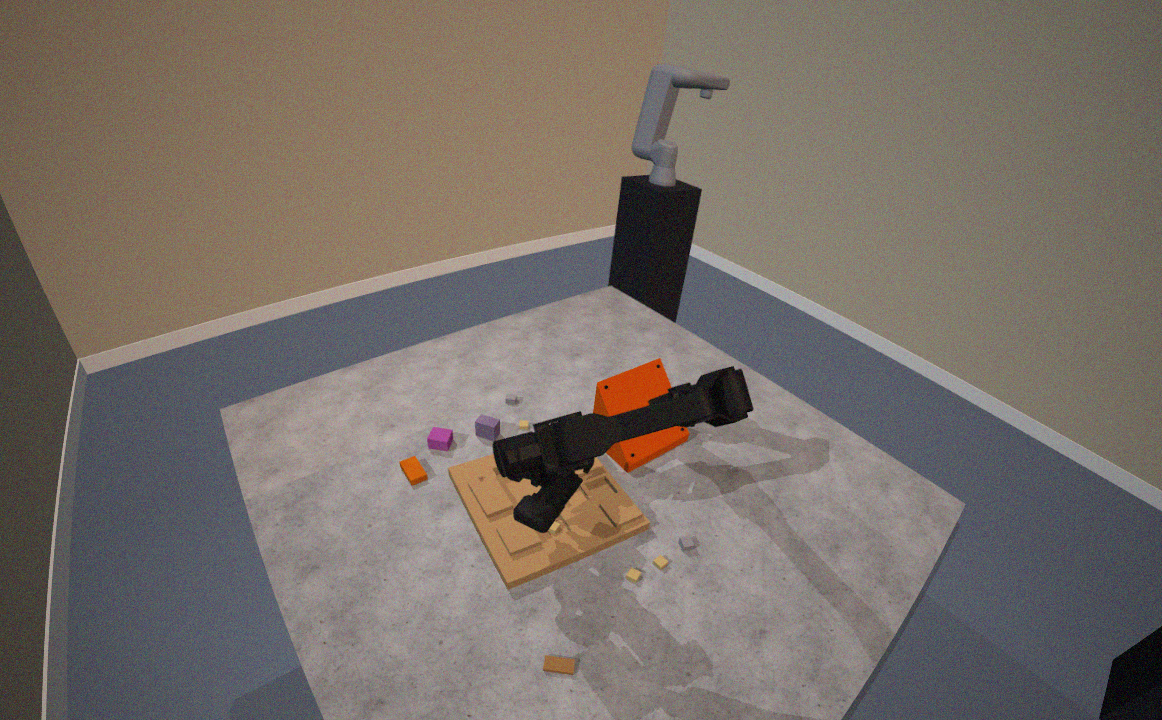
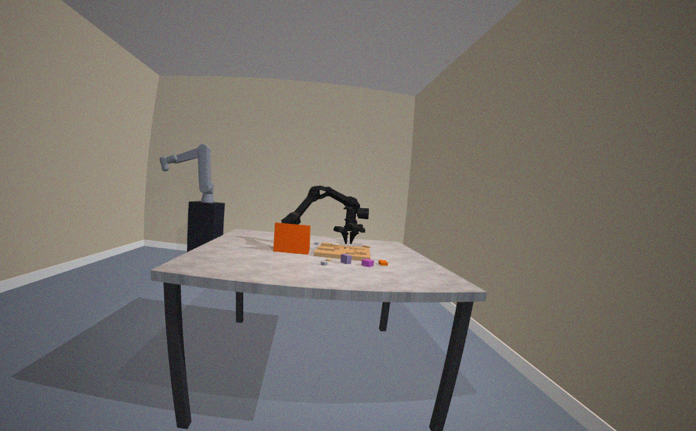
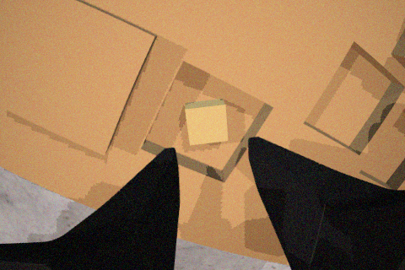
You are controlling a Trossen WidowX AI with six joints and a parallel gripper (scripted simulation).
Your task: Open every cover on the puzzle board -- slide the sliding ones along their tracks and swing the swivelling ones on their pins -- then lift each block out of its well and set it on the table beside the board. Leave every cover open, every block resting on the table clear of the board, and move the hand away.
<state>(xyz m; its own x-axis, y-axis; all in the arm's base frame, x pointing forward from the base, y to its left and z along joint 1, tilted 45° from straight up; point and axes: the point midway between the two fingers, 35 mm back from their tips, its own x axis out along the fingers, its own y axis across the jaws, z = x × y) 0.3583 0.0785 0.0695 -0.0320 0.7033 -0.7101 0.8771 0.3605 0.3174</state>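
Right now the tan puzzle board is 5 cm to the right of my gripper tip, 3 cm below it and 2 cm behind it. From my gripper tip the other things lie so: magenta block 32 cm to the right, 8 cm ahead, 3 cm below; purple block 30 cm to the right, 3 cm below, 2 cm behind; orange block 27 cm to the right, 17 cm ahead, 4 cm below.
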